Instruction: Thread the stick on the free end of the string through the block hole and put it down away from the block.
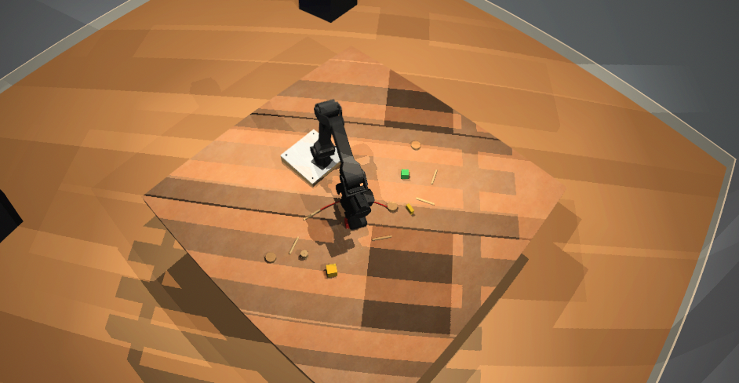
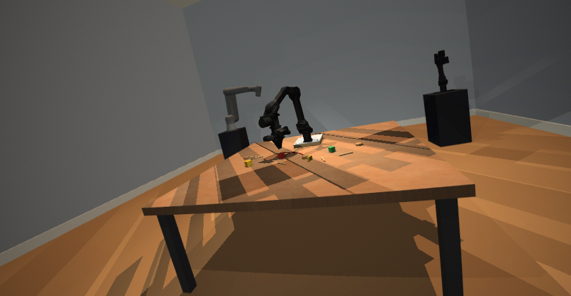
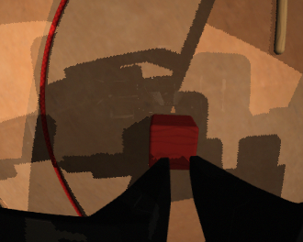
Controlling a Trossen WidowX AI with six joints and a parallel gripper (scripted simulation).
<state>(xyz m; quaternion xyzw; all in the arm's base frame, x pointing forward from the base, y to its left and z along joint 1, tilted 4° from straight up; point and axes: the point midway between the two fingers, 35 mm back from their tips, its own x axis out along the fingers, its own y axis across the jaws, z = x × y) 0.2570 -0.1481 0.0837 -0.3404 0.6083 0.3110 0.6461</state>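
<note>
Right now my gripper tip is 40 mm above the red block. From my gripper tip the other things lie so: thin wooden stick (140 mm behind, 40 mm to the right, 60 mm below); green cube (40 mm ahead, 310 mm to the left, 50 mm below); round wooden button (80 mm ahead, 160 mm to the left, 50 mm below).
</note>
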